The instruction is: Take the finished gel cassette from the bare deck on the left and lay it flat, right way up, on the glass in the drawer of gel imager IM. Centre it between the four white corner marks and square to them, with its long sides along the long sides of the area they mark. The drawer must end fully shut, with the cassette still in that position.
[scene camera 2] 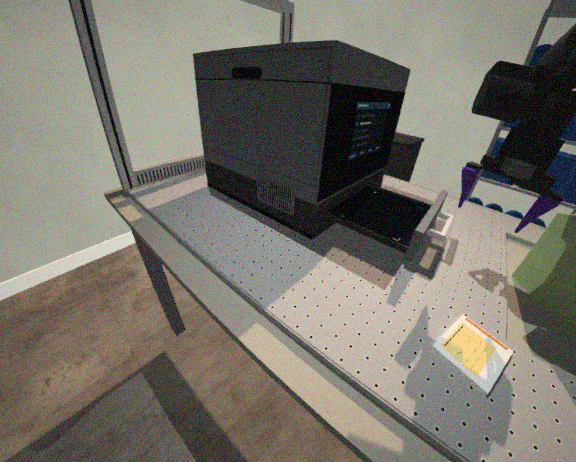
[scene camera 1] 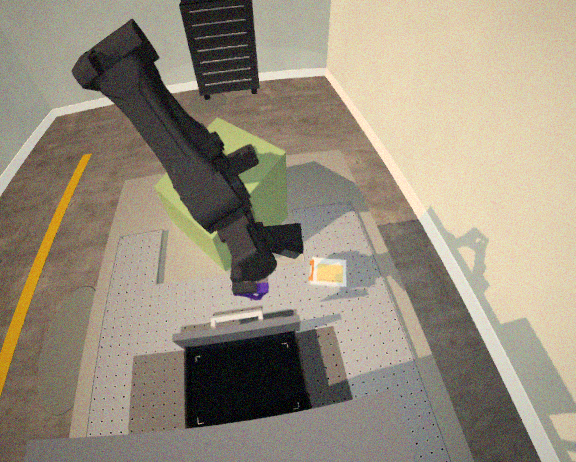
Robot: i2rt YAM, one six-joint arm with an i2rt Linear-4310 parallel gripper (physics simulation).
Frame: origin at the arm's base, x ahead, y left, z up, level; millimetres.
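Seen in the pictures: gripper, fingertip midpoint: (scene camera 2: pixel 486 218).
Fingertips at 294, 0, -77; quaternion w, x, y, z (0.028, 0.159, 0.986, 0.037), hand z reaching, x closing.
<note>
A point is followed by its place in that frame, as x, y, z.
The gel cassette (scene camera 1: pixel 328 272) @(283, 190, -192) (scene camera 2: pixel 472 350) @(282, 197, -192) lies flat on the perforated deck, its yellow gel face up and its orange strip on the side toward the green block. The drawer (scene camera 1: pixel 240 330) @(378, -71, -112) (scene camera 2: pixel 431 215) @(378, -29, -112) of the gel imager (scene camera 2: pixel 265 120) @(738, 46, 27) stands pulled out. Its black glass (scene camera 1: pixel 245 382) @(475, -98, -167) (scene camera 2: pixel 382 210) @(480, -103, -167) is bare, and white corner marks show on it. My gripper (scene camera 1: pixel 257 291) @(294, 0, -77) (scene camera 2: pixel 488 218) @(294, 0, -77) is open and empty, its purple fingers wide apart. It hangs above the deck in front of the drawer handle (scene camera 1: pixel 237 317) (scene camera 2: pixel 442 226), away from the cassette. The arm hides part of the fingers in scene camera 1.
A large green block (scene camera 1: pixel 272 185) @(71, 114, -31) (scene camera 2: pixel 541 260) @(152, -44, -142) stands beneath the arm, at the deck's edge beyond the cassette. A dark drawer cabinet (scene camera 1: pixel 222 50) stands against the far wall. A metal frame post (scene camera 2: pixel 102 95) @(1197, 149, 68) rises behind the imager at the table's corner.
</note>
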